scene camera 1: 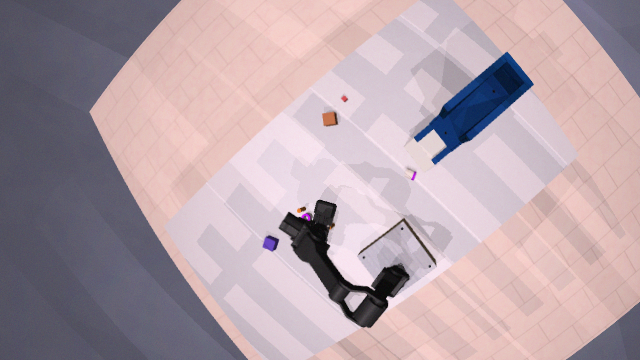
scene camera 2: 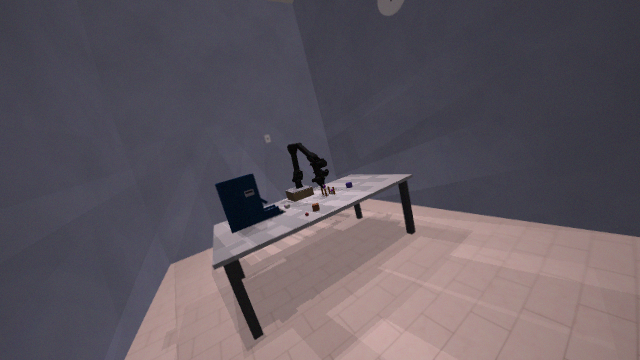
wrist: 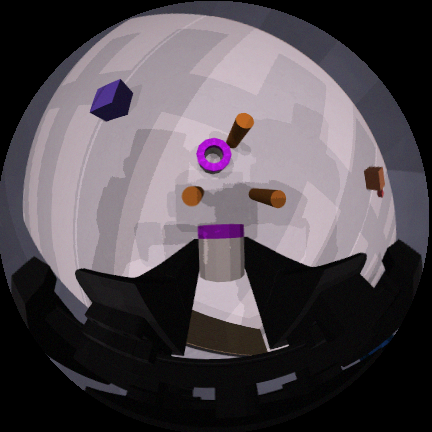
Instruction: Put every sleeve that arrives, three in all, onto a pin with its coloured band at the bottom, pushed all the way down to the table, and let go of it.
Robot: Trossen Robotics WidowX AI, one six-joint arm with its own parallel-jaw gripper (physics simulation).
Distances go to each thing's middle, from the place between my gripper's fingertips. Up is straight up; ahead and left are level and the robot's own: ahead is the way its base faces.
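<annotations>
The purple cube (wrist: pixel 112 100) is there for me to see. It is 3 cm ahead of my hand and 4 cm below it, and the cube is also 22 cm to the left of my hand.
</annotations>
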